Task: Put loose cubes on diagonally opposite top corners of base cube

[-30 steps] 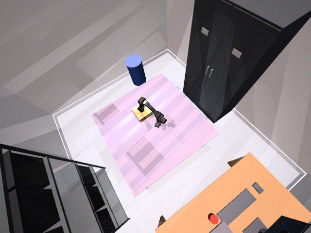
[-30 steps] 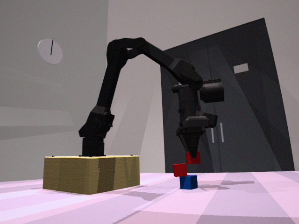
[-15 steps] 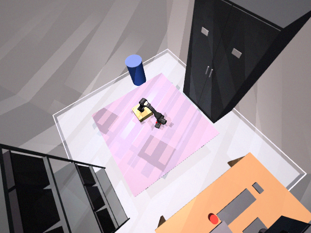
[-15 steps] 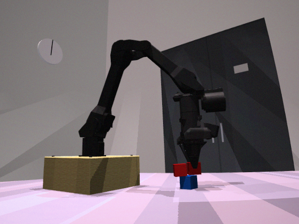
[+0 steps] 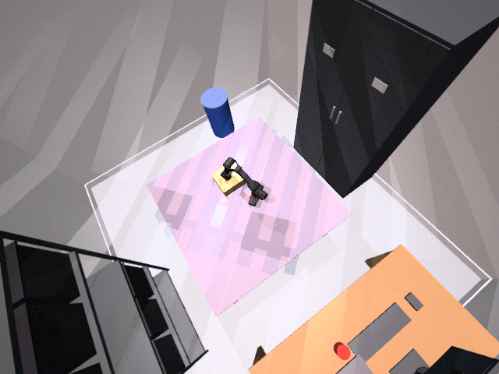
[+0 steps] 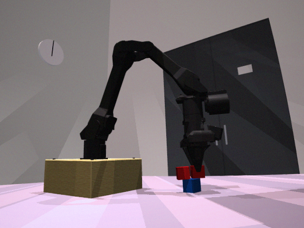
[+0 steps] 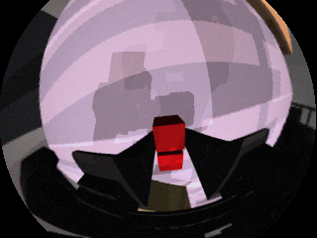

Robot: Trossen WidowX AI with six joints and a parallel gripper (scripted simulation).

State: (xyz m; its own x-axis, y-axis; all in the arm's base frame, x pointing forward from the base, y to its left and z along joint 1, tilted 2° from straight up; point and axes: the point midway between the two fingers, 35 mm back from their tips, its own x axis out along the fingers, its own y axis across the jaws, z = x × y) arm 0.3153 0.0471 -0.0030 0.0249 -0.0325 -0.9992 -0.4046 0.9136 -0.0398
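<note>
The blue base cube is 4 cm below my gripper tip, 2 cm behind it and 1 cm to the right of it.
</note>
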